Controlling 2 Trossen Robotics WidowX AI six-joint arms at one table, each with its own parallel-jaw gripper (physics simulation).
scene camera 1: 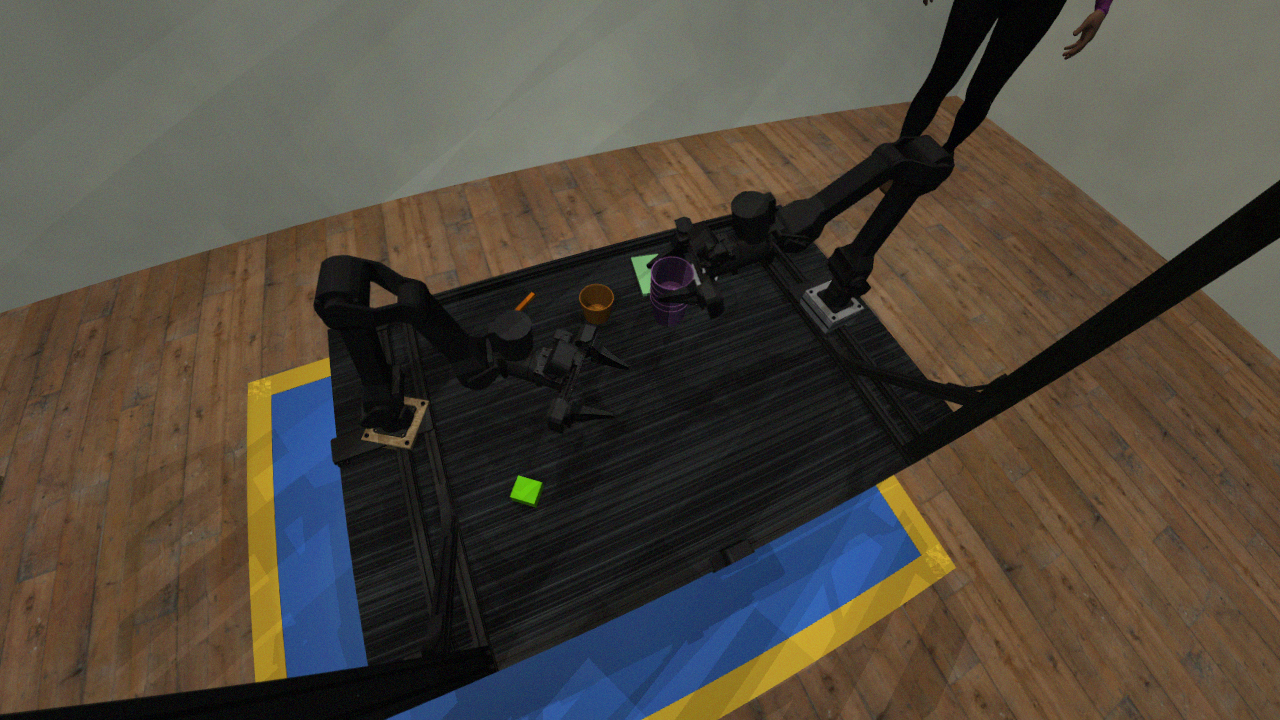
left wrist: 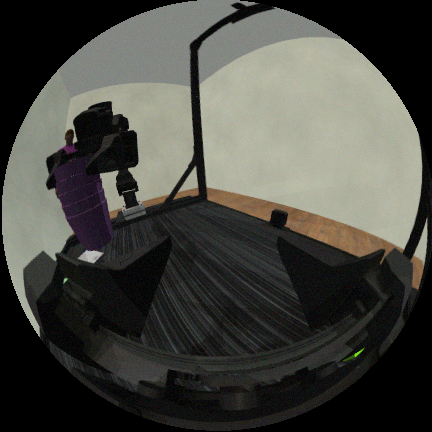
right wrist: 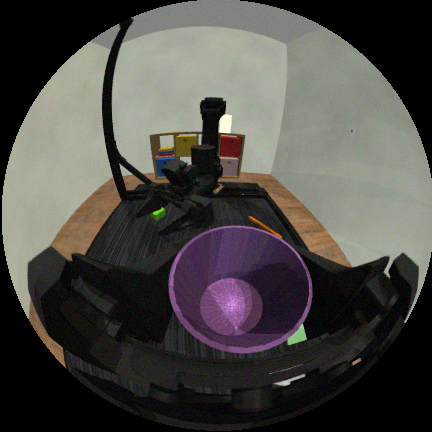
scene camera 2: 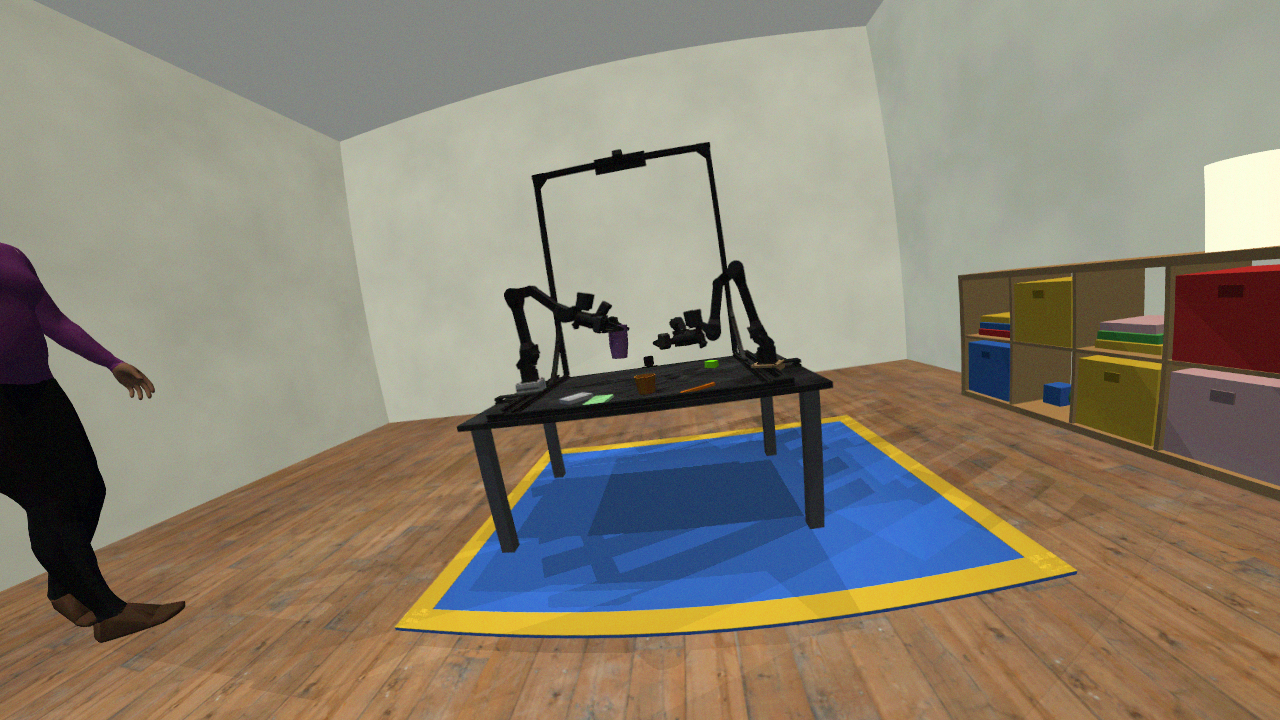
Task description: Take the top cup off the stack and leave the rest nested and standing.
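Seen in the pictures: left gripper, fingertip midpoint: point(scene camera 1: 621, 391) point(left wrist: 224, 241) point(right wrist: 145, 223); right gripper, fingertip midpoint: point(scene camera 1: 652, 282) point(left wrist: 64, 178) point(right wrist: 237, 244) point(scene camera 2: 626, 329); left arm's base, link origin: point(scene camera 1: 395, 419) point(scene camera 2: 767, 362); right arm's base, link origin: point(scene camera 1: 835, 299) point(left wrist: 131, 205) point(scene camera 2: 530, 381).
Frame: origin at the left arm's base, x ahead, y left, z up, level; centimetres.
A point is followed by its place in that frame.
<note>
Several purple cups point(scene camera 1: 667, 308) @[x 48.0, y 22.9, z 15.8 cm] point(scene camera 2: 618, 342) @[x 46.0, y 29.4, z 15.2 cm] point(left wrist: 82, 205) @[x 45.8, y 23.9, z 15.5 cm] are nested in one stack, held clear of the table and slightly tilted in the left wrist view. My right gripper point(scene camera 1: 673, 284) @[x 44.7, y 25.1, z 19.5 cm] point(left wrist: 64, 178) @[x 44.7, y 25.1, z 19.5 cm] point(right wrist: 237, 244) @[x 44.7, y 25.1, z 19.5 cm] is shut on the stack near its upper end. In the right wrist view, I look down into the top purple cup point(right wrist: 240, 260) @[x 45.1, y 25.8, z 18.1 cm]; the lower ones are hidden there. My left gripper point(scene camera 1: 619, 390) @[x 42.2, y 7.3, z 11.5 cm] point(scene camera 2: 662, 341) @[x 42.2, y 7.3, z 11.5 cm] point(left wrist: 224, 241) @[x 42.2, y 7.3, z 11.5 cm] is open and empty, over the table and apart from the stack.
An orange-brown cup point(scene camera 1: 596, 304) @[x 32.4, y 35.9, z -2.6 cm] point(scene camera 2: 644, 384) @[x 31.3, y 36.3, z 0.7 cm] stands on the table point(scene camera 1: 716, 429) @[x 61.4, y 9.3, z -2.9 cm]. An orange stick point(scene camera 1: 525, 301) @[x 16.4, y 33.4, z -1.9 cm] point(right wrist: 265, 226) @[x 14.9, y 29.8, z -1.8 cm], a pale green flat piece point(scene camera 1: 642, 273) @[x 41.7, y 46.7, z -1.9 cm] point(scene camera 2: 597, 399) @[x 43.9, y 47.3, z -1.9 cm], a white flat piece point(scene camera 2: 575, 397) @[x 54.5, y 47.6, z -1.4 cm] point(left wrist: 91, 256) @[x 56.1, y 44.4, z -1.4 cm] and a bright green block point(scene camera 1: 526, 490) @[x 28.1, y -8.8, z -0.1 cm] point(right wrist: 158, 214) @[x 29.0, y -6.8, z -1.0 cm] lie there.
</note>
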